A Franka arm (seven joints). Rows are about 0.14 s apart.
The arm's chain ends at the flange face. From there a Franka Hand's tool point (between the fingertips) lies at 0.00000 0.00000 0.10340 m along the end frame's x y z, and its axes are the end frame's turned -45 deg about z.
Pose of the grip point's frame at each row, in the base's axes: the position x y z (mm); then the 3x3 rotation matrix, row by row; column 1 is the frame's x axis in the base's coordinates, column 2 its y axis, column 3 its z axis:
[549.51 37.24 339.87], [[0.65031 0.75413 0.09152], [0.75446 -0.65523 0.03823], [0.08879 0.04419 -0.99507]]
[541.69 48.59 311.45], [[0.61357 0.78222 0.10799], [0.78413 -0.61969 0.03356], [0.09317 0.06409 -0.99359]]
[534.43 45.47 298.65], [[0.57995 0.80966 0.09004], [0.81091 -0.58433 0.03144], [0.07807 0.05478 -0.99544]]
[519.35 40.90 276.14], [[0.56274 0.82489 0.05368], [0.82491 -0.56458 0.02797], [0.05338 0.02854 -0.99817]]
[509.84 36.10 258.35], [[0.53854 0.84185 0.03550], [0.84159 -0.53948 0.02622], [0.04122 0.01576 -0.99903]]
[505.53 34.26 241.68], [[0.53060 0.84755 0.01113], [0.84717 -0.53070 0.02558], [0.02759 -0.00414 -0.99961]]
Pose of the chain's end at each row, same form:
[540.05 33.29 442.76], [[0.99309 0.07341 0.09152], [0.07017 -0.99680 0.03823], [0.09403 -0.03154 -0.99507]]
[530.52 45.12 414.19], [[0.98697 0.11925 0.10799], [0.11628 -0.99265 0.03356], [0.11120 -0.02056 -0.99359]]
[525.12 42.22 401.58], [[0.98260 0.16243 0.09004], [0.16022 -0.98658 0.03144], [0.09394 -0.01647 -0.99544]]
[513.80 38.01 379.35], [[0.98120 0.18537 0.05368], [0.18408 -0.98252 0.02797], [0.05793 -0.01756 -0.99817]]
[506.17 33.39 361.65], [[0.97608 0.21447 0.03550], [0.21362 -0.97656 0.02622], [0.04029 -0.01800 -0.99903]]
[504.38 31.62 345.04], [[0.97450 0.22412 0.01113], [0.22378 -0.97430 0.02558], [0.01658 -0.02244 -0.99961]]

